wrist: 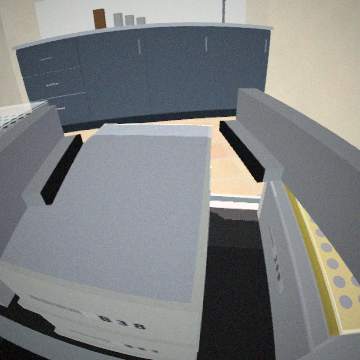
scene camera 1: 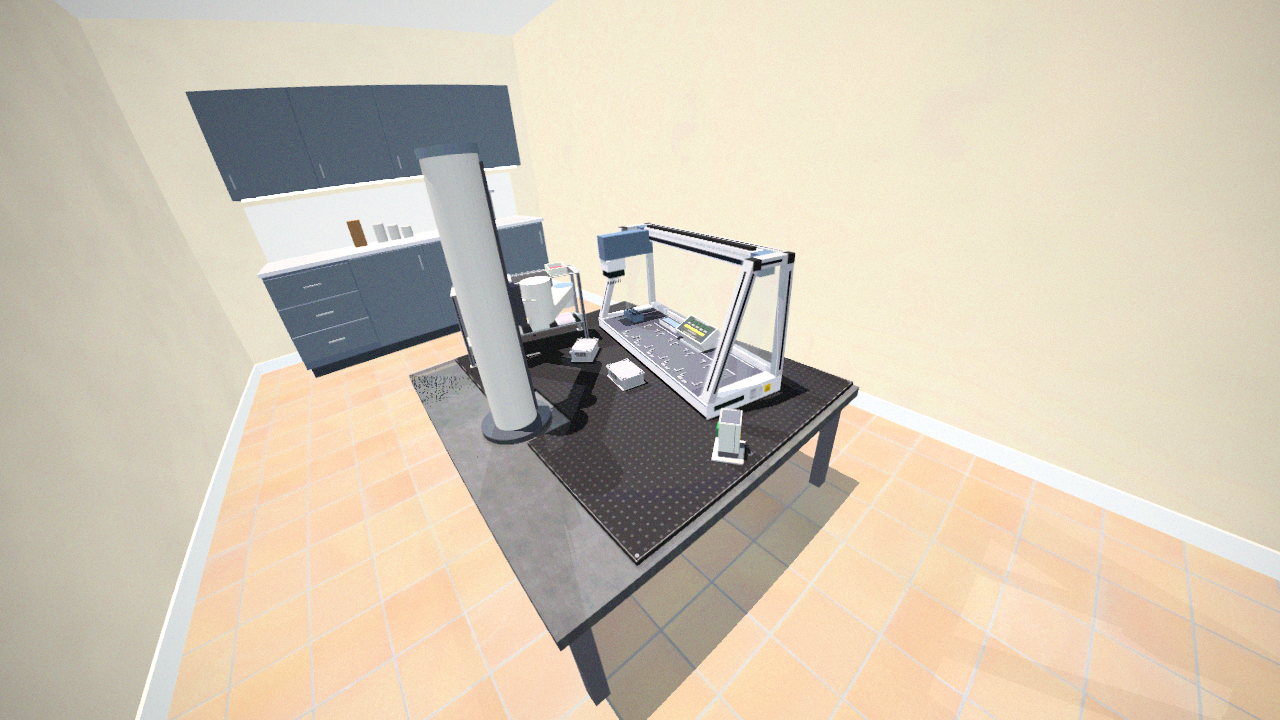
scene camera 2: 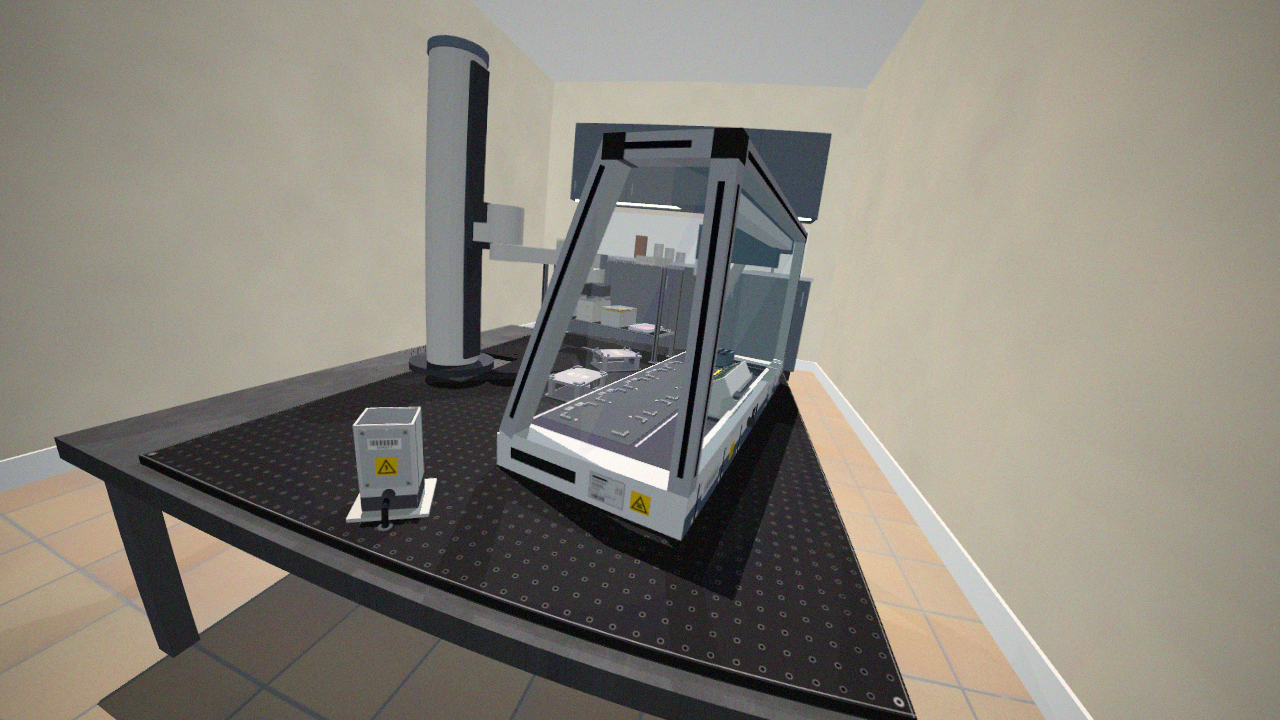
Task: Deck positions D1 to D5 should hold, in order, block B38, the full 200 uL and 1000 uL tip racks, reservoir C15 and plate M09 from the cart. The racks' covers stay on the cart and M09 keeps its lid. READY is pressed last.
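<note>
My gripper (wrist: 148, 113) is shut to a narrow span, with nothing held; its pads remain visibly apart over block B38 (wrist: 135, 210). B38 sits on block B83 (wrist: 110, 342). The left pad overlaps B38's left edge in the wrist view; the right pad is beyond its right edge. A yellow-topped tip rack (wrist: 325, 250) (scene camera 2: 619, 315) stands right of B38. Part of another tip rack (wrist: 17, 116) shows at far left. The cart (scene camera 2: 661, 313) (scene camera 1: 583, 313) stands behind the table. The deck (scene camera 1: 657, 353) (scene camera 2: 626, 407) shows corner brackets. Reservoir C15, plate M09 and READY cannot be identified.
Two low white units (scene camera 1: 584, 348) (scene camera 1: 624, 372) stand between the arm column (scene camera 1: 474, 286) (scene camera 2: 452, 205) and the deck's frame (scene camera 1: 729, 335) (scene camera 2: 707, 331). A grey box (scene camera 1: 729, 432) (scene camera 2: 387, 456) stands near the table edge. A tilted panel (scene camera 1: 696, 329) stands behind the deck.
</note>
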